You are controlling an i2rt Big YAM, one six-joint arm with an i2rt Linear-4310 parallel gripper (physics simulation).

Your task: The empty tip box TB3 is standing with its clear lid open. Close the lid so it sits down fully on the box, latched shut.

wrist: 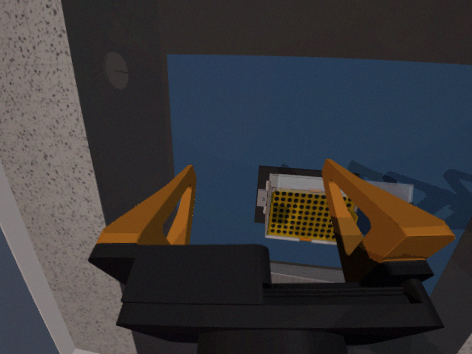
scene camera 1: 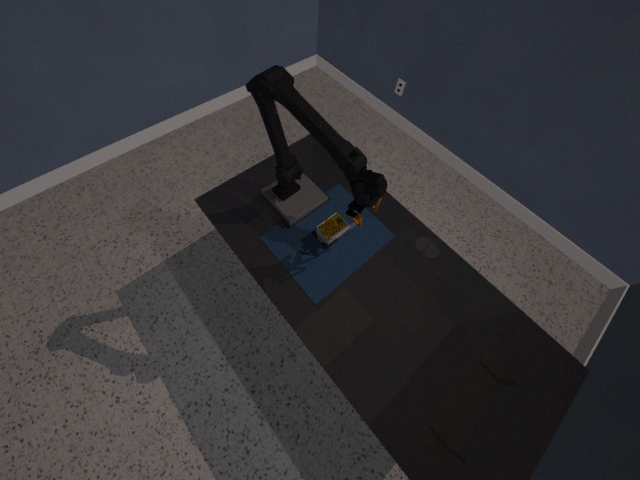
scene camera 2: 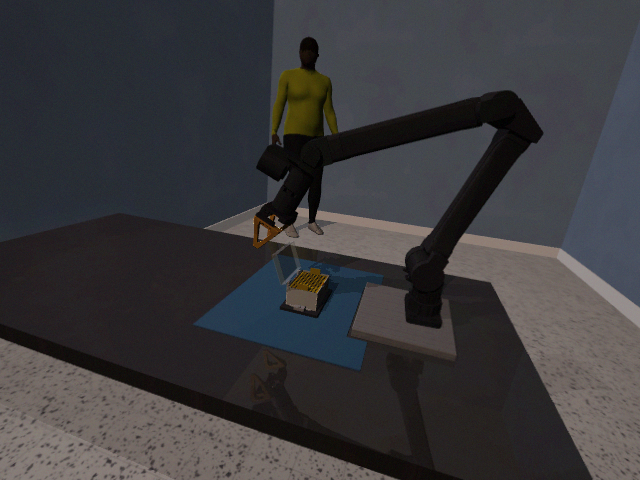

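Pixels of known places: gripper, fingertip midpoint: (wrist: 257,168) (scene camera 1: 367,218) (scene camera 2: 262,242); arm's base, origin of the base link: (scene camera 1: 286,189) (scene camera 2: 421,312).
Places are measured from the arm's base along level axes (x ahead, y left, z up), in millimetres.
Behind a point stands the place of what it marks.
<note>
The tip box TB3 (scene camera 1: 331,227) {x 312, y -7, z 32 mm} (scene camera 2: 302,299) (wrist: 300,215) {x 311, y 14, z 32 mm} is pale with a yellow, holed top rack. It stands upright on a dark base on the blue mat. Its clear lid (scene camera 2: 286,262) {x 382, y -10, z 74 mm} (wrist: 402,190) {x 389, y -57, z 118 mm} stands open, tilted up and away from the box on the side far from the arm's base. My gripper (scene camera 1: 368,217) {x 422, y 71, z 155 mm} (scene camera 2: 264,238) {x 422, y 71, z 155 mm} (wrist: 257,168) {x 422, y 71, z 155 mm} is open, with nothing between its orange fingers. It is tilted and hangs above the table on the lid's side. In the wrist view the right finger covers part of the box and lid; contact with the lid cannot be told.
The blue mat (scene camera 1: 320,279) {x 436, y -201, z -25 mm} (scene camera 2: 248,320) {x 424, y 149, z -25 mm} (wrist: 240,110) {x 456, y 101, z -25 mm} lies on the dark table (scene camera 1: 413,310) {x 803, y -18, z -28 mm} (scene camera 2: 129,289) {x 791, y 115, z -28 mm}. The arm's pale base plate (scene camera 1: 305,204) {x 127, y 8, z 0 mm} (scene camera 2: 382,315) {x 102, y 49, z -2 mm} is beside the mat. A person in a yellow top (scene camera 2: 305,100) stands behind the table.
</note>
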